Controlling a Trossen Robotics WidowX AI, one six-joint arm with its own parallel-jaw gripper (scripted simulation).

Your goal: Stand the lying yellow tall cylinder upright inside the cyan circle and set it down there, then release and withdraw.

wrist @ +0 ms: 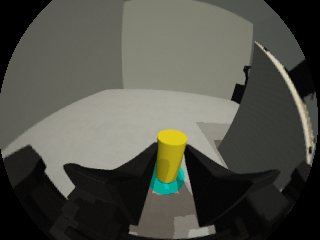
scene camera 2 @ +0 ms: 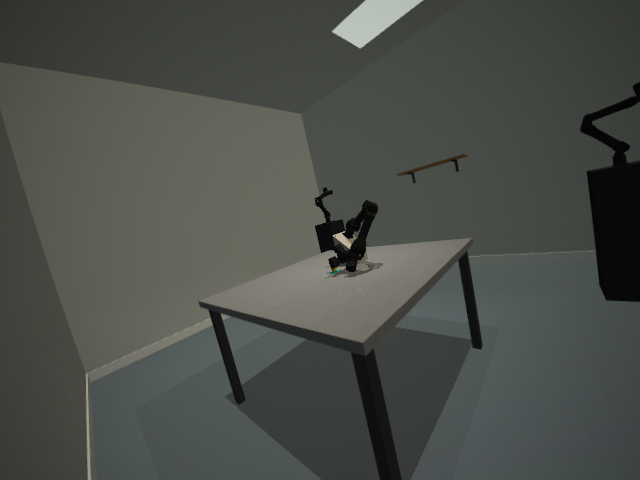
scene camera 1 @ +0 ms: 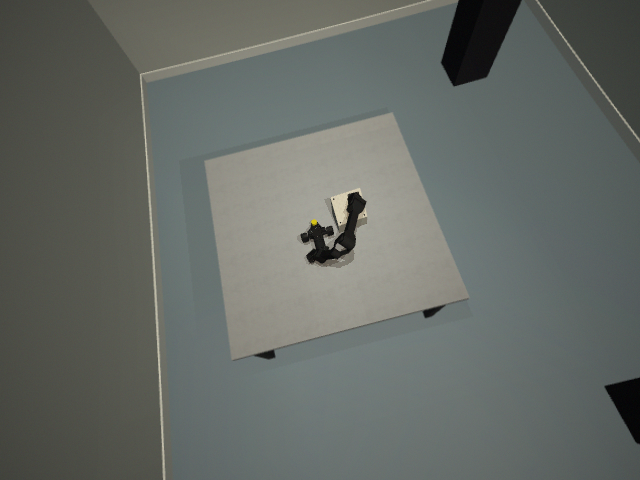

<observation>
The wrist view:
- my gripper
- yellow tall cylinder: held by my gripper
</observation>
